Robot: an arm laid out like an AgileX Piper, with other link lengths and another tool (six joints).
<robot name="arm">
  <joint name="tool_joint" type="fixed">
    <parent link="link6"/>
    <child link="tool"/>
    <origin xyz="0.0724 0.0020 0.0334" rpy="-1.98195 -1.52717 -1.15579"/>
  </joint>
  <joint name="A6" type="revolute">
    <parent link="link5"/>
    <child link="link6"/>
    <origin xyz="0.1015 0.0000 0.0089" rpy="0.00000 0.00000 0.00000"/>
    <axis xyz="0.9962 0 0.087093"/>
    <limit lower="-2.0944" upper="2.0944"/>
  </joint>
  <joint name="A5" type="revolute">
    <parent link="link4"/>
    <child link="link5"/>
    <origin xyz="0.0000 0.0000 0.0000" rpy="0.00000 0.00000 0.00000"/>
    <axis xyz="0 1 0"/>
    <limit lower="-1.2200" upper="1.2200"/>
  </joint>
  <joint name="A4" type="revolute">
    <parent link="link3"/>
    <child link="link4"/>
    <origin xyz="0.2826 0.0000 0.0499" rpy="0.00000 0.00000 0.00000"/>
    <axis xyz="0.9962 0 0.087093"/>
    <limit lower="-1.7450" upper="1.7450"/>
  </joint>
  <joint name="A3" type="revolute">
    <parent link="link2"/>
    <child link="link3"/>
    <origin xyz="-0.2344 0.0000 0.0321" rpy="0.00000 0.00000 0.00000"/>
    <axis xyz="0 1 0"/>
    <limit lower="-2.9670" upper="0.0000"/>
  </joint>
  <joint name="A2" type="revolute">
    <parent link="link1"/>
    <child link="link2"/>
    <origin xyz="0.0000 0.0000 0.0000" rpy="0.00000 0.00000 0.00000"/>
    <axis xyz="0 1 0"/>
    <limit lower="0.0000" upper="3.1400"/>
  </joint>
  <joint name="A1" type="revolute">
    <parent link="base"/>
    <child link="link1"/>
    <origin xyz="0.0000 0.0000 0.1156" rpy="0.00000 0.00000 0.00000"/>
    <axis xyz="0 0 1"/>
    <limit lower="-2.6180" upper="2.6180"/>
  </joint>
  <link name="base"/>
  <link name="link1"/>
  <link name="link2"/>
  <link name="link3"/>
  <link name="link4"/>
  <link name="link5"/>
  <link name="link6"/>
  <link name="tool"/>
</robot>
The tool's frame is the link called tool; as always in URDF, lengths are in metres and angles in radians.
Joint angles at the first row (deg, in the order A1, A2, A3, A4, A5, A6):
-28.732 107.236 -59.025 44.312 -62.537 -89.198
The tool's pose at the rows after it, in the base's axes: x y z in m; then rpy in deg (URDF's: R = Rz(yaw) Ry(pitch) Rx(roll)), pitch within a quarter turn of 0, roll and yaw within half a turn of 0:
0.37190, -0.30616, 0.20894, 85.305, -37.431, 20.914
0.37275, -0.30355, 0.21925, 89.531, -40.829, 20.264
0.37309, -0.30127, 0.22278, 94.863, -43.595, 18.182
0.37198, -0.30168, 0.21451, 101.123, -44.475, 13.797
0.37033, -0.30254, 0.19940, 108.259, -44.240, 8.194
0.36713, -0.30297, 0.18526, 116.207, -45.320, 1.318
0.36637, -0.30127, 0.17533, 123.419, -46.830, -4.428
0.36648, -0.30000, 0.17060, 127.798, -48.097, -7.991
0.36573, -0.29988, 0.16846, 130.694, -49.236, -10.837
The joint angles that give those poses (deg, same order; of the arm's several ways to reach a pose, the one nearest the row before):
-28.731 103.682 -59.024 46.024 -58.910 -89.199
-28.732 100.413 -59.024 48.181 -53.210 -88.637
-28.731 97.974 -59.025 51.277 -47.934 -88.823
-28.732 97.179 -59.025 55.867 -44.276 -90.830
-28.732 97.180 -59.025 61.674 -41.165 -93.978
-28.733 97.179 -59.024 68.279 -38.567 -95.896
-28.732 97.080 -59.024 73.156 -36.008 -96.239
-28.731 97.064 -59.025 75.449 -34.595 -95.518
-28.731 97.062 -59.024 76.797 -34.091 -94.493

